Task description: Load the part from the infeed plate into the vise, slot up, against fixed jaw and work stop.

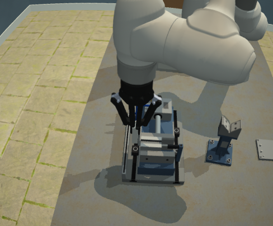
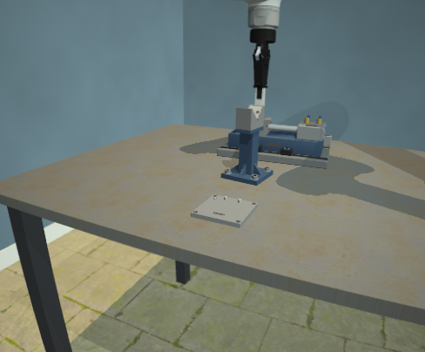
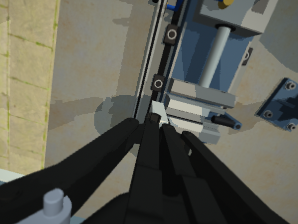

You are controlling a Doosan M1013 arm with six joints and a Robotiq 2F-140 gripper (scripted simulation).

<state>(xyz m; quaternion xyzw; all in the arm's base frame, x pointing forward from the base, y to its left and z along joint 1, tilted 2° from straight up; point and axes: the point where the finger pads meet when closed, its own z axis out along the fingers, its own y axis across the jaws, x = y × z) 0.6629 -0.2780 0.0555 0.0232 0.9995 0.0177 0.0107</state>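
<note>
Now: hand 50 mm to the right of the part and 50 mm above it. The rest, counted from my hand: work stop: 110 mm to the left, 60 mm below; then moving jaw: 30 mm behind, 70 mm to the left, 70 mm below; then fixed jaw: 30 mm ahead, 70 mm to the left, 70 mm below.
</note>
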